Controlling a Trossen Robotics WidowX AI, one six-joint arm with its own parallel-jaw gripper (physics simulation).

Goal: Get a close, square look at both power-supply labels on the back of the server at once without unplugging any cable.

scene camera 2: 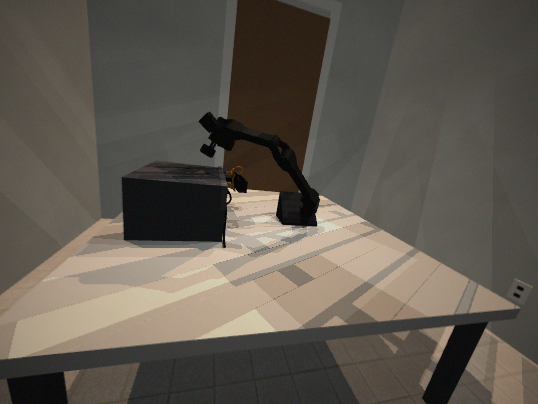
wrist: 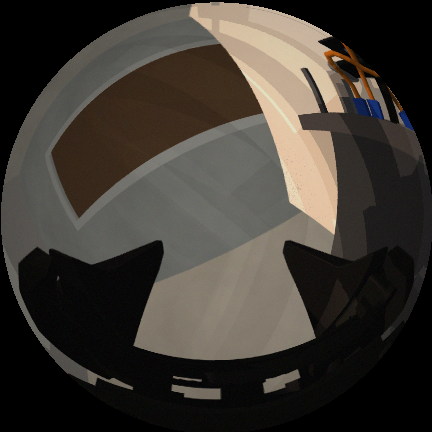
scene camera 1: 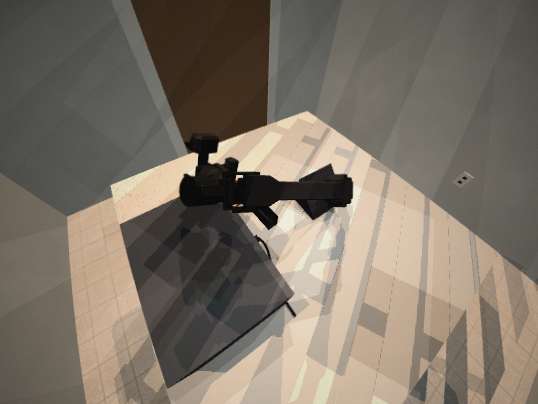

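Seen in the pictures: gripper, fingertip midpoint: [wrist: 224,247] [scene camera 1: 185,159]; arm's base, link origin: [scene camera 2: 306,210].
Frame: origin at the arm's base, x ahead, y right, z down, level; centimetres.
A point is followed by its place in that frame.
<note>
The server [scene camera 1: 215,285] @(x 59.9, y -4.2, z -14.8 cm) [scene camera 2: 172,207] @(x 63.9, y -16.2, z -6.0 cm) [wrist: 390,165] is a dark box on the table. Its cabled back faces the arm's base. Orange cables [scene camera 2: 240,169] @(x 32.9, y 15.7, z -16.7 cm) [wrist: 370,90] loop out behind it, with blue connectors [wrist: 367,107] at the back's top edge in the wrist view. Black cables [scene camera 1: 265,245] @(x 41.2, y -1.9, z -6.2 cm) [scene camera 2: 224,230] @(x 45.8, y -16.2, z 2.8 cm) hang at the same side. The power-supply labels do not show in any view. My gripper [wrist: 224,247] @(x 47.7, y 24.4, z -29.1 cm) is open, with nothing between its fingers. The arm's wrist end is above the server's far rear part, in the air. The wrist view looks past the server, which is at its right edge.
The arm's base [scene camera 1: 312,211] @(x 13.3, y -1.1, z 3.0 cm) [scene camera 2: 290,209] @(x 8.9, y 1.4, z -0.1 cm) stands on the table [scene camera 1: 400,240] @(x -6.5, y -35.1, z 6.3 cm) [scene camera 2: 250,280] @(x 43.1, y -42.4, z 6.3 cm) [wrist: 310,165] @(x 55.1, y 53.4, z 6.3 cm) behind the server. A brown door [scene camera 1: 215,60] [scene camera 2: 275,90] [wrist: 150,115] and grey walls are beyond. A wall outlet [scene camera 1: 463,179] [scene camera 2: 520,291] is at the right.
</note>
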